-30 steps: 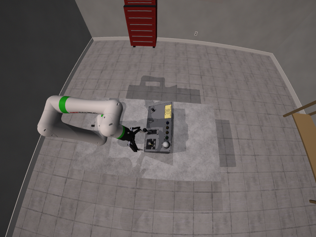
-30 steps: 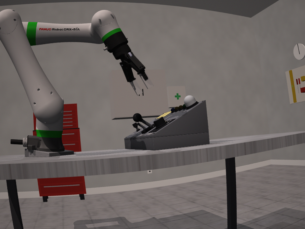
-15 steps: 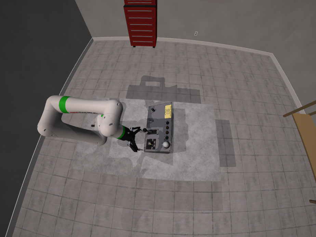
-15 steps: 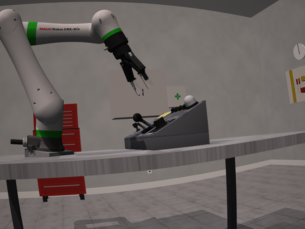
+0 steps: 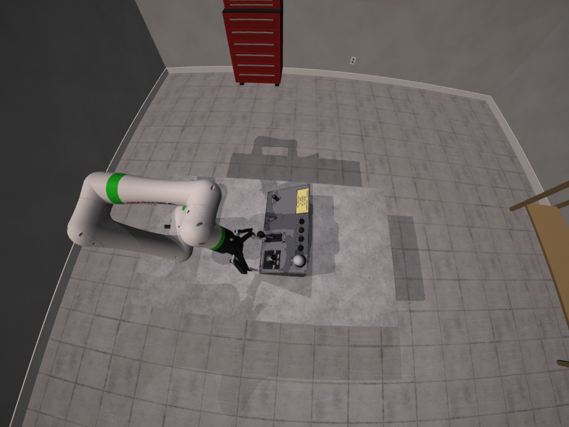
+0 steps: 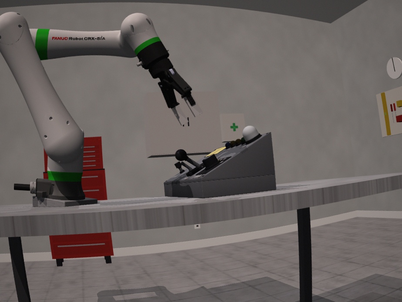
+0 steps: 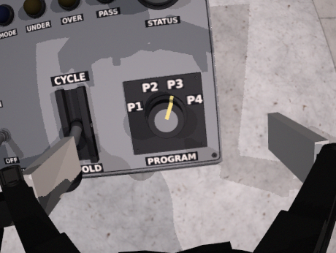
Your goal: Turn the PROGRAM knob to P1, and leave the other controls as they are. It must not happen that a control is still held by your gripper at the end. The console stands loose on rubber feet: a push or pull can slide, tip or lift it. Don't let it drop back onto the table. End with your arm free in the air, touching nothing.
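Right now my hand is 13 cm above the cycle lever, 12 cm to the right of it and 4 cm short of it. From my hand the other things lie so: grey sloped console 18 cm to the left, 16 cm below, 10 cm ahead; check toggle 24 cm to the left, 14 cm below, 7 cm ahead; mode knob 36 cm to the left, 13 cm below, 8 cm ahead.
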